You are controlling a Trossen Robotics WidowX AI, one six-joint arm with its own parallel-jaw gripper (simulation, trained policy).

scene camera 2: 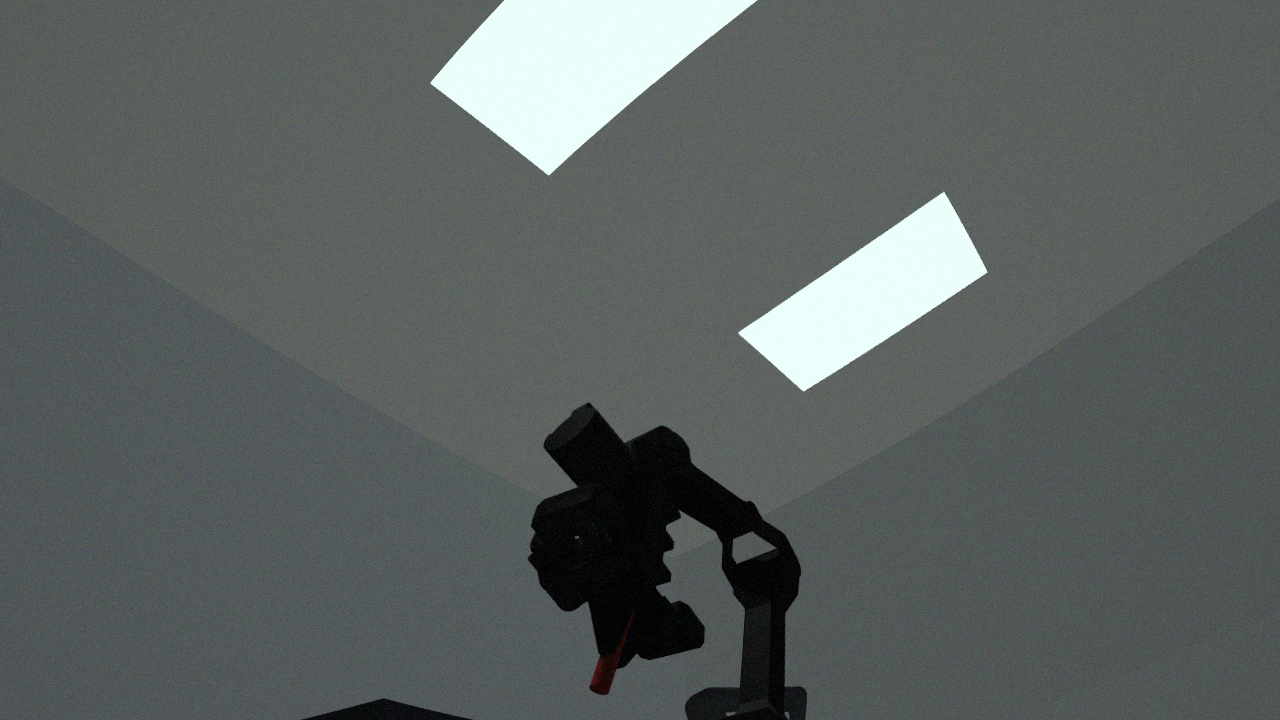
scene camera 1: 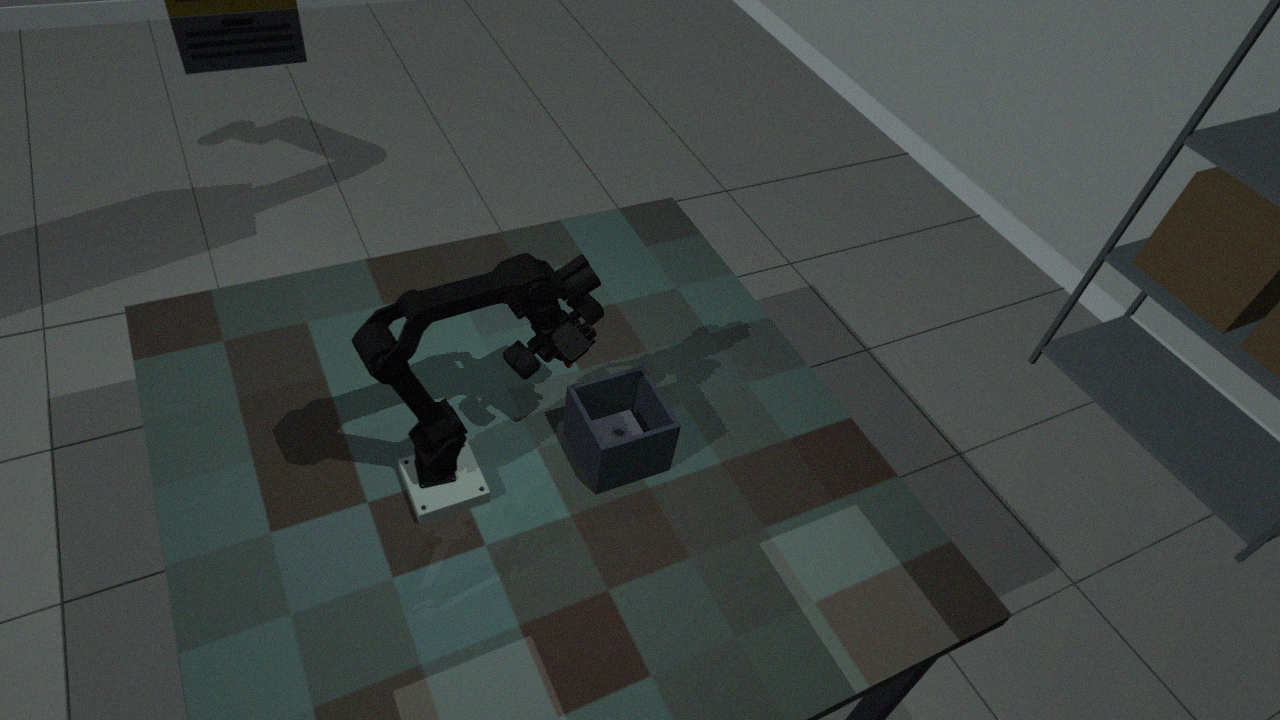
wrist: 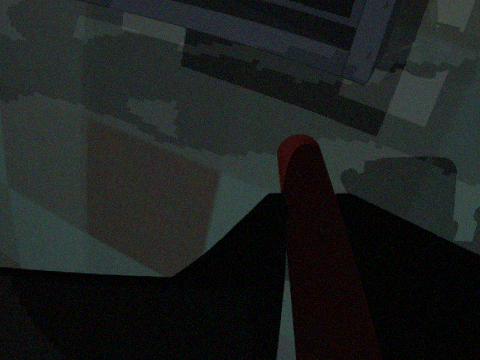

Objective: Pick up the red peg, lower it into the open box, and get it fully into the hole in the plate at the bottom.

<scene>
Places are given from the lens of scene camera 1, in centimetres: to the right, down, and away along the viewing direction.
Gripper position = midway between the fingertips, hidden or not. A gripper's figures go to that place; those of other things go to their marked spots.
my gripper (scene camera 1: 564, 356): -14, -1, 156
dark box (scene camera 1: 606, 466): -6, 19, 154
pale plate (scene camera 1: 621, 425): -4, 13, 164
</scene>
